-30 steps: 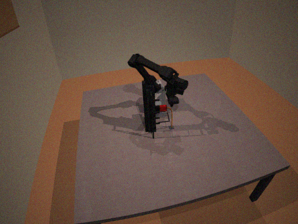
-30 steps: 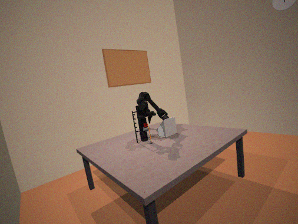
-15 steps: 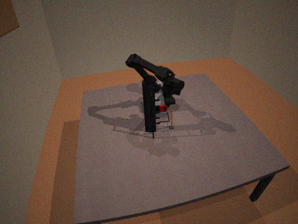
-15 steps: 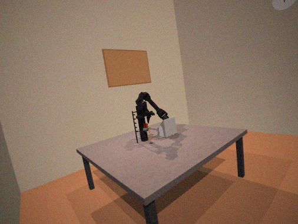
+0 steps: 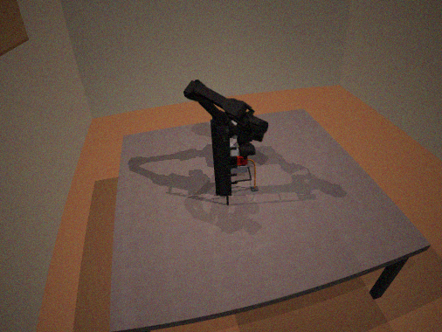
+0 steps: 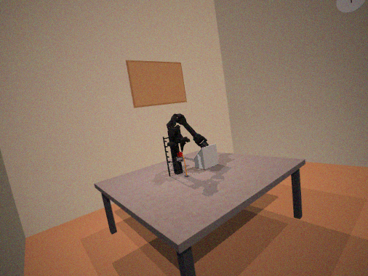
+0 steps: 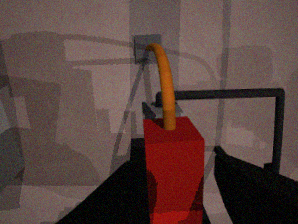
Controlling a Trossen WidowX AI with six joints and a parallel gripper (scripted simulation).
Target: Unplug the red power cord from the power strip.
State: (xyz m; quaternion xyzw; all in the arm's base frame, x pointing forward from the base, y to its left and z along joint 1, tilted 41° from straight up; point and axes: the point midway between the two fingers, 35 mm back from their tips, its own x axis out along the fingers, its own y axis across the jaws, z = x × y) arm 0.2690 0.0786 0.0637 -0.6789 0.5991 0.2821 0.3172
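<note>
My gripper tip is 30 mm to the left of the red plug and 10 mm above it. Round my gripper tip: grey anchor: 50 mm to the left, 190 mm below.
</note>
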